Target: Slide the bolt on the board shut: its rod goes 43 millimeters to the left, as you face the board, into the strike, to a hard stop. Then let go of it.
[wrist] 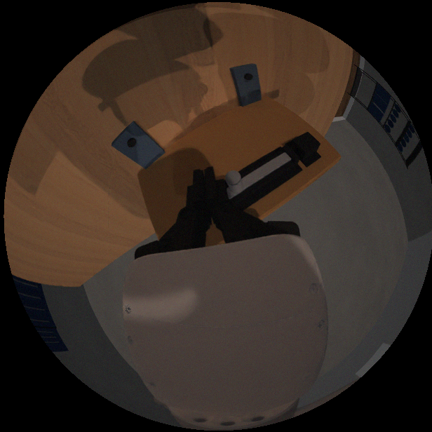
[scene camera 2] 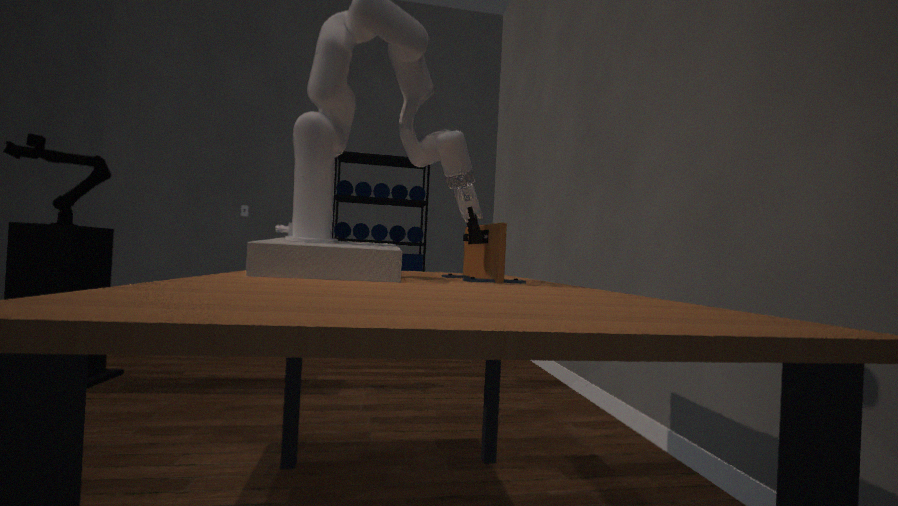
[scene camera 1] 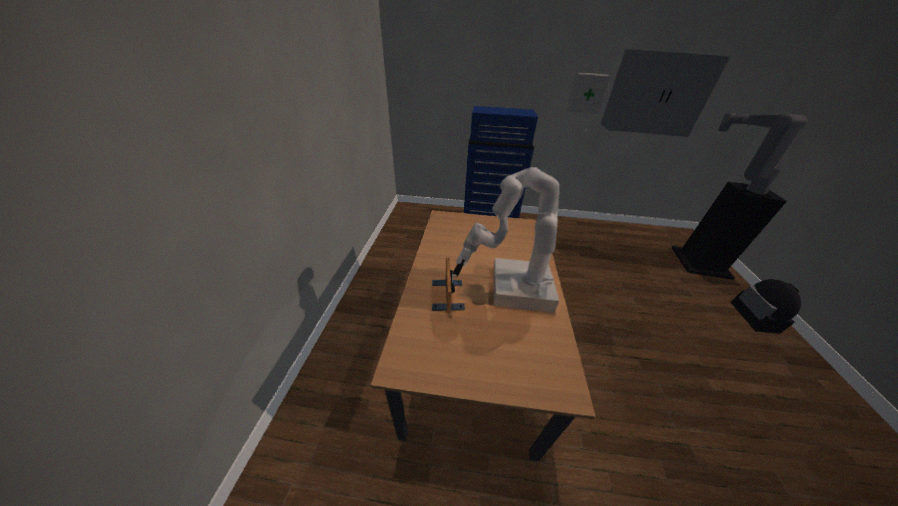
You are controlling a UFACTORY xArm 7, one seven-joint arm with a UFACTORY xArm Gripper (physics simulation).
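Seen in the pictures: gripper, fingertip midpoint: (scene camera 2: 477,241) (scene camera 1: 454,274); arm's base, origin of the base link: (scene camera 2: 311,241) (scene camera 1: 534,278).
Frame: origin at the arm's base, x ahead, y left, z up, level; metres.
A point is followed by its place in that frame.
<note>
The wooden board (scene camera 1: 448,270) @[x 0.458, y 0.142, z 0.078 m] (scene camera 2: 495,258) @[x 0.473, y 0.058, z -0.018 m] (wrist: 225,132) stands upright on the table. In the wrist view, the bolt's grey rod (wrist: 262,173) lies in a black guide, with a round knob (wrist: 233,177) near its end by the gripper. The black strike (wrist: 306,146) is at the other end, towards the view's right. Whether the rod's tip is inside the strike is too dark to tell. My gripper (scene camera 1: 455,274) @[x 0.428, y 0.114, z 0.028 m] (scene camera 2: 473,227) @[x 0.428, y 0.114, z 0.028 m] (wrist: 206,180) is shut and empty. Its fingertips are beside the knob, on the side away from the strike; whether they touch it is unclear.
Two blue feet (wrist: 139,145) (wrist: 246,90) hold the board on the wooden table (scene camera 1: 483,364) @[x 0.205, y 0.525, z -0.083 m] (scene camera 2: 377,311) @[x 0.229, y -0.660, z -0.083 m]. The arm's white base block (scene camera 1: 525,298) @[x 0.046, y 0.162, z 0.000 m] (scene camera 2: 323,260) @[x 0.065, y -0.160, z -0.042 m] stands across from the board. A wall rises beyond the board's far side.
</note>
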